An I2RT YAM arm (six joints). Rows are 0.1 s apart.
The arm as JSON. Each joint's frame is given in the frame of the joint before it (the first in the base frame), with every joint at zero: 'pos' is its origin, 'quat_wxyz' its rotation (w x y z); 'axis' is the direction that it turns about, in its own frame. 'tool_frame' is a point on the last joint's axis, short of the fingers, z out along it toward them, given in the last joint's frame.
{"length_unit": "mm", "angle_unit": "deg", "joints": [
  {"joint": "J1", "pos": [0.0, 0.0, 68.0], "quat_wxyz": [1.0, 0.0, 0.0, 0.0], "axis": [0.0, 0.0, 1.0]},
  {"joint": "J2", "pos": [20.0, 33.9, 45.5], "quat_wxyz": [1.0, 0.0, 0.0, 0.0], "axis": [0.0, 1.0, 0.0]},
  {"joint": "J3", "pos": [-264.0, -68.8, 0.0], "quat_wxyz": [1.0, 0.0, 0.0, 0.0], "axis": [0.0, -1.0, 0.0]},
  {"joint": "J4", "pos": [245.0, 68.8, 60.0], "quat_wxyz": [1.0, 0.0, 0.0, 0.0], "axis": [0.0, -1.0, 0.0]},
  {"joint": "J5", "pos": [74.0, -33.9, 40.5], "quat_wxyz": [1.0, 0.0, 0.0, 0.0], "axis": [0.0, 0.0, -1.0]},
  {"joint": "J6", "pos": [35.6, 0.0, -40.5], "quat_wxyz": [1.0, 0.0, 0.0, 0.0], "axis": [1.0, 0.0, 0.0]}
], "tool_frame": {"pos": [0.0, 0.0, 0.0], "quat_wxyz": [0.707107, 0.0, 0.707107, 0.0]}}
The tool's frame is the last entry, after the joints.
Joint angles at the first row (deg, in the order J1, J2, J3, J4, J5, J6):
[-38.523 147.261 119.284 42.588 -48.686 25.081]
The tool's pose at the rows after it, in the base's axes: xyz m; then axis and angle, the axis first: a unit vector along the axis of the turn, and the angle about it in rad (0 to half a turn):
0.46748, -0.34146, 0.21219, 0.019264, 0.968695, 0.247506, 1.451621
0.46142, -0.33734, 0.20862, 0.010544, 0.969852, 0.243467, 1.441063
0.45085, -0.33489, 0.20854, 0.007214, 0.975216, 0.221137, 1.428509
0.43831, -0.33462, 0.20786, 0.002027, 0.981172, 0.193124, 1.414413
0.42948, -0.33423, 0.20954, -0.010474, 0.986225, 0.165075, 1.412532
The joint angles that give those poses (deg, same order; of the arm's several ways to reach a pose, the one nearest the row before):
[-38.807 147.239 117.406 45.123 -49.036 25.190]
[-38.872 145.796 113.492 48.380 -49.189 24.993]
[-39.331 143.284 108.641 50.784 -48.620 23.529]
[-40.118 140.988 104.048 53.255 -48.205 21.802]
[-40.687 139.065 101.099 53.692 -48.228 19.267]

